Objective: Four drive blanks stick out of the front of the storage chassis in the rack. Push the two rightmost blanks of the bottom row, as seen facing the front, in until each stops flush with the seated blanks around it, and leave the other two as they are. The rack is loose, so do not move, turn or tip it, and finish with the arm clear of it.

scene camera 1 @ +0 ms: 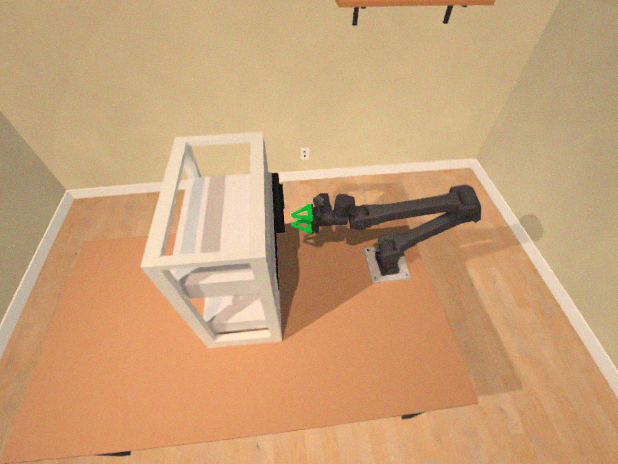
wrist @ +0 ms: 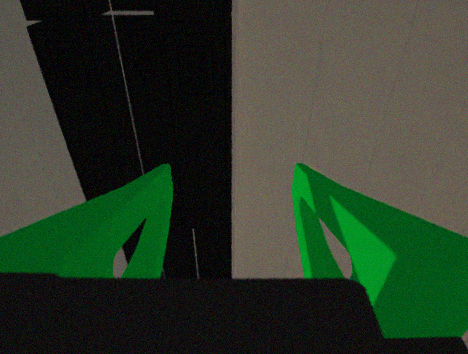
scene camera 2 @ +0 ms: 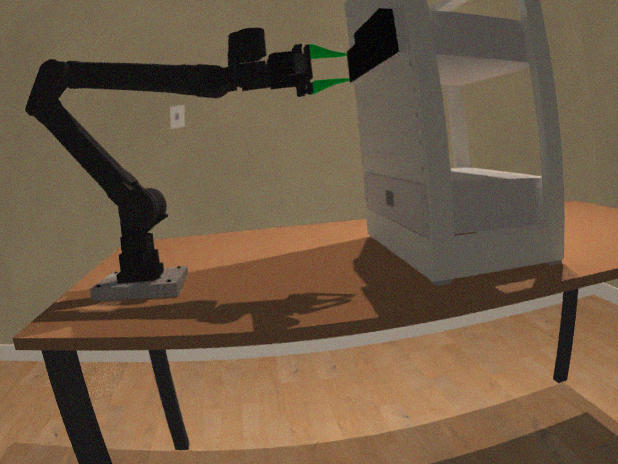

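Seen in the pictures: gripper, fingertip midpoint: [scene camera 1: 291, 220] [wrist: 232, 176] [scene camera 2: 348, 67]; arm's base, origin of the base link: [scene camera 1: 386, 263] [scene camera 2: 141, 276].
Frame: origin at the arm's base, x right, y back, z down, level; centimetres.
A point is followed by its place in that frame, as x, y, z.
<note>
The storage chassis [scene camera 1: 278, 205] {1.9, -47.2, -45.3} [scene camera 2: 376, 42] {18.3, -44.6, -38.5} [wrist: 200, 100] {4.5, -45.6, -38.1} shows as a black block on the front of the pale rack [scene camera 1: 257, 200] {-9.8, -52.9, -60.9} [scene camera 2: 436, 175] {21.9, -51.0, -15.7}. Its outline is stepped in scene camera 2. In the wrist view its face is nearly black with thin pale lines; single blanks, and how far each sticks out, cannot be told apart. My gripper [scene camera 1: 291, 219] {2.1, -43.2, -36.6} [scene camera 2: 348, 67] {2.1, -43.2, -36.6} [wrist: 232, 176] {2.1, -43.2, -36.6} is partly open and empty, its green fingertips pointing at the chassis. In scene camera 2 the tips overlap the chassis's left edge; scene camera 1 shows a small gap. Contact is not visible.
Pale panels [wrist: 350, 100] {2.9, -50.3, -30.0} lie beside the black face in the wrist view. The rack stands on the orange-brown table [scene camera 1: 350, 370] {-43.2, -27.2, 1.9} [scene camera 2: 240, 260] {-16.4, -20.5, 1.9}. The arm's base plate [scene camera 1: 372, 270] {-2.7, -7.6, 0.1} [scene camera 2: 170, 287] {9.8, -7.3, 0.2} is on the table in front of the rack. A wall is behind.
</note>
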